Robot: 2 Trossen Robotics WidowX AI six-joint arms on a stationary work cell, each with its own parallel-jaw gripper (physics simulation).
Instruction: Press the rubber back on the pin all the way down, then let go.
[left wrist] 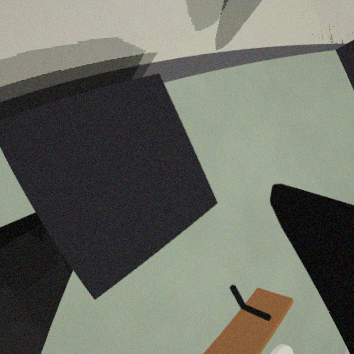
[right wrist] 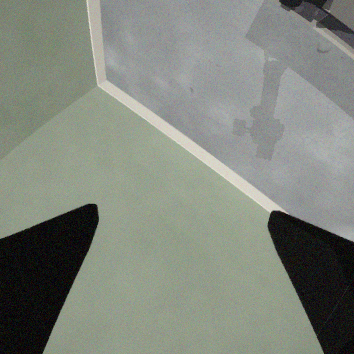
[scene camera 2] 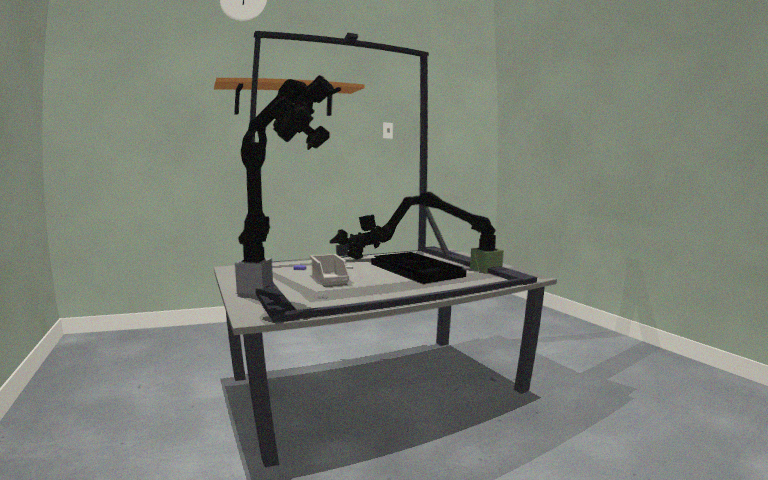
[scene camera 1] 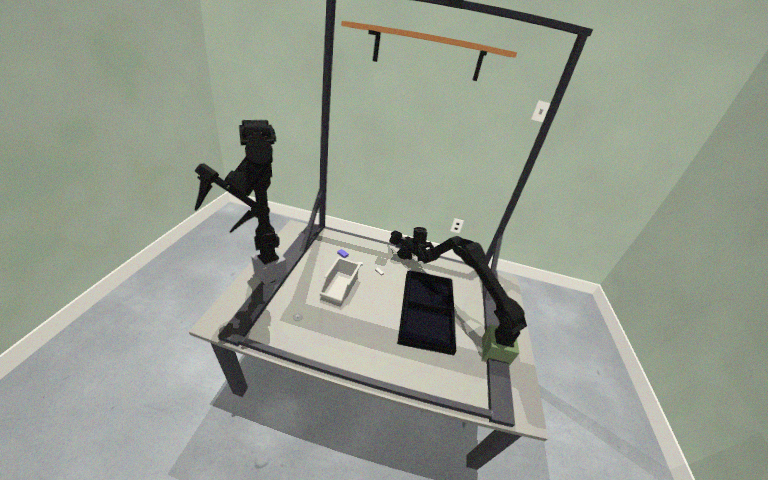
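Pixels of known places: left gripper, fingertip midpoint: (scene camera 2: 335, 245); right gripper, fingertip midpoint: (right wrist: 185, 215) (scene camera 2: 296, 139) (scene camera 1: 212, 221); left arm's base, link origin: (scene camera 2: 487, 249) (scene camera 1: 504, 338); right arm's base, link origin: (scene camera 2: 253, 260) (scene camera 1: 268, 257).
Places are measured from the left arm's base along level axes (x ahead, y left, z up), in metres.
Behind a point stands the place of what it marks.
My left gripper (scene camera 1: 394, 246) {x 0.481, y -0.507, z -0.032 m} (scene camera 2: 340, 247) {x 0.481, y -0.507, z -0.032 m} (left wrist: 182, 197) {x 0.481, y -0.507, z -0.032 m} is open, low over the far part of the table. A dark flat-faced block (left wrist: 107, 185) {x 0.446, y -0.478, z -0.053 m} fills the left and middle of the left wrist view and hides the tip of one finger; what it is, and whether a finger touches it, I cannot tell. The pin and its rubber back cannot be made out in any view. My right gripper (scene camera 1: 214, 219) {x 0.869, y 0.238, z 0.396 m} (scene camera 2: 324, 118) (right wrist: 185, 215) {x 0.869, y 0.238, z 0.396 m} is open and empty, raised high at the left and pointing away from the table.
A white open bin (scene camera 1: 333, 298) {x 0.644, y -0.021, z -0.054 m} (scene camera 2: 330, 278) {x 0.679, y -0.023, z -0.056 m} stands left of the table's middle, with a blue piece (scene camera 1: 342, 253) {x 0.708, y -0.313, z -0.074 m} (scene camera 2: 299, 267) {x 0.712, y -0.308, z -0.077 m} behind it. A small white piece (scene camera 1: 379, 271) {x 0.514, y -0.263, z -0.079 m} lies to its right. A black tray (scene camera 1: 427, 346) {x 0.261, y 0.069, z -0.065 m} lies farther right. A clear disc (scene camera 1: 297, 317) {x 0.743, y 0.090, z -0.081 m} lies front left.
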